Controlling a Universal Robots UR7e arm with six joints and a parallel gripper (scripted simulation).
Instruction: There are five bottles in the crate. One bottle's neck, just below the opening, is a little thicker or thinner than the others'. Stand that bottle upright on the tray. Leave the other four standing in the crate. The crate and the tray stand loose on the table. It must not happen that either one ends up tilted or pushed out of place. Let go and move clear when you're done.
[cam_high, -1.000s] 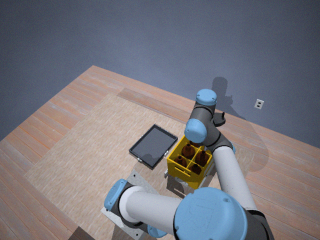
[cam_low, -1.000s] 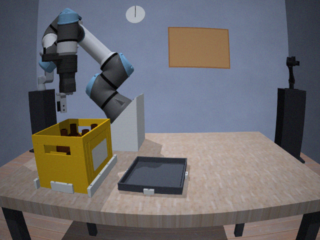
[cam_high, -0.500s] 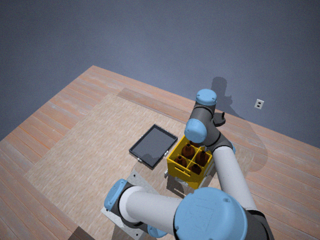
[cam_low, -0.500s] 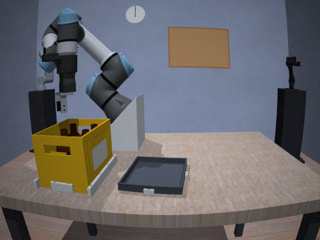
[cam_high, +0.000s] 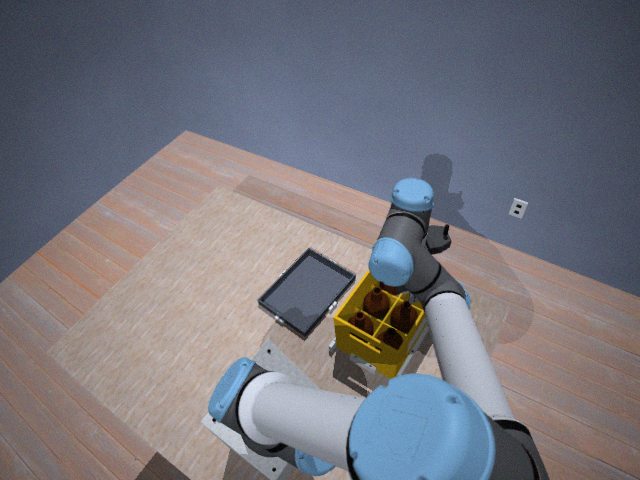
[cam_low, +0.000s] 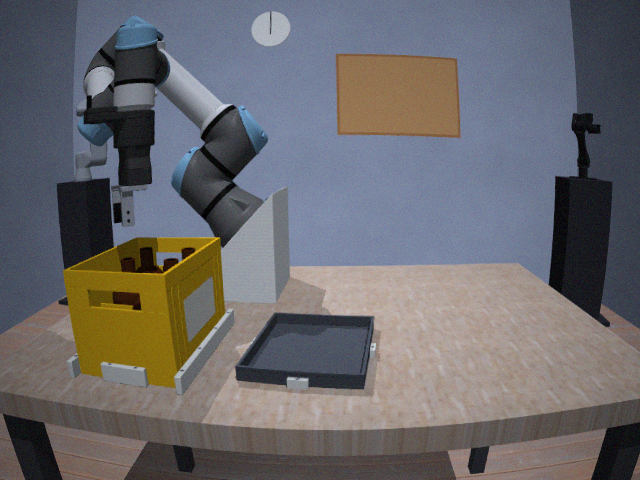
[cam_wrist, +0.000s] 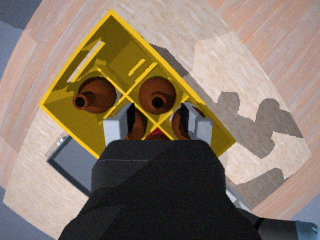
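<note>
Now: hand 4 cm to the right of the yellow crate and 16 cm above it. The rest, counted from my hand: dark tray 6 cm behind, 31 cm to the left, 23 cm below; then bottle 8 cm ahead, 9 cm to the left, 15 cm below.
</note>
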